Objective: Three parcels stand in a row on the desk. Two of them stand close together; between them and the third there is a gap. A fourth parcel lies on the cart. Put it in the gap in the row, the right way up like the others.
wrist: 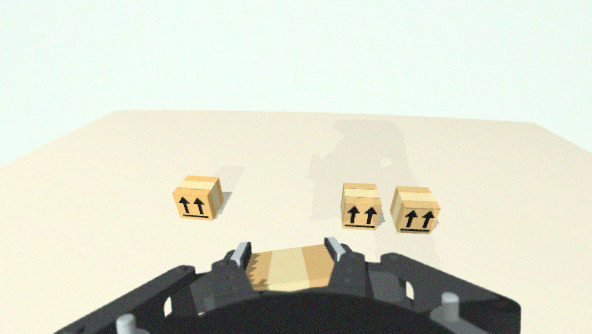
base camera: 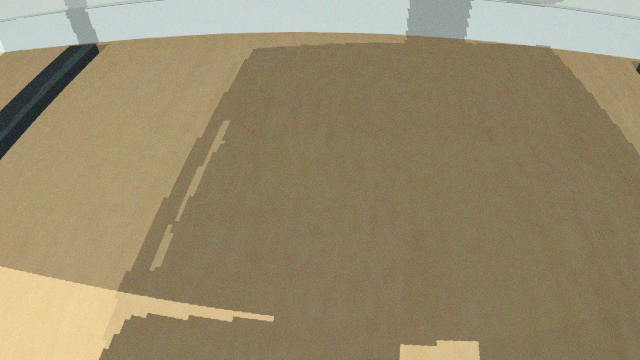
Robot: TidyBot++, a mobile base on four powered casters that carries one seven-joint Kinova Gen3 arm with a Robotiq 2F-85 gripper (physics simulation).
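Places are measured from the arm's base along level axes (x right, y ahead, z up), in metres.
Pixels of known places: gripper, fingertip midpoint: (wrist: 288,254).
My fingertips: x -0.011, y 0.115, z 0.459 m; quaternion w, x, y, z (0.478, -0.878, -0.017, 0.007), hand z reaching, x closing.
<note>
For each thing: its top centre in the pictures, then the offset to it from my fingertips. Level surfaces: height alone.
- pale desk, its level: dz -0.136 m
- left parcel, middle of its top: (wrist: 196,184) dx -0.146, dy +0.204, dz -0.086 m
- middle parcel, middle of its top: (wrist: 361,192) dx +0.107, dy +0.174, dz -0.086 m
- right parcel, middle of its top: (wrist: 417,196) dx +0.187, dy +0.161, dz -0.086 m
- fourth parcel, middle of its top: (wrist: 291,266) dx +0.002, dy -0.035, dz +0.035 m
- brown floor, its level: dz -0.856 m
In the wrist view three parcels stand in a row on the pale desk (wrist: 100,240), each with two black arrows pointing up on its near face. The left parcel (wrist: 196,202) stands alone. The middle parcel (wrist: 360,210) and the right parcel (wrist: 416,212) stand close together. A wide gap lies between the left parcel and the middle one. My gripper (wrist: 288,254) is shut on the fourth parcel (wrist: 288,267), at the bottom of the wrist view, nearer than the row. It shows a face with a pale tape stripe; its arrows are hidden.
In the base camera view a dark metal desk leg bar (base camera: 47,92) runs along the left over the brown floor (base camera: 125,150). A bit of another dark bar shows at the right edge. Broad shadows lie on the floor. A shadow falls on the desk behind and around the middle parcel.
</note>
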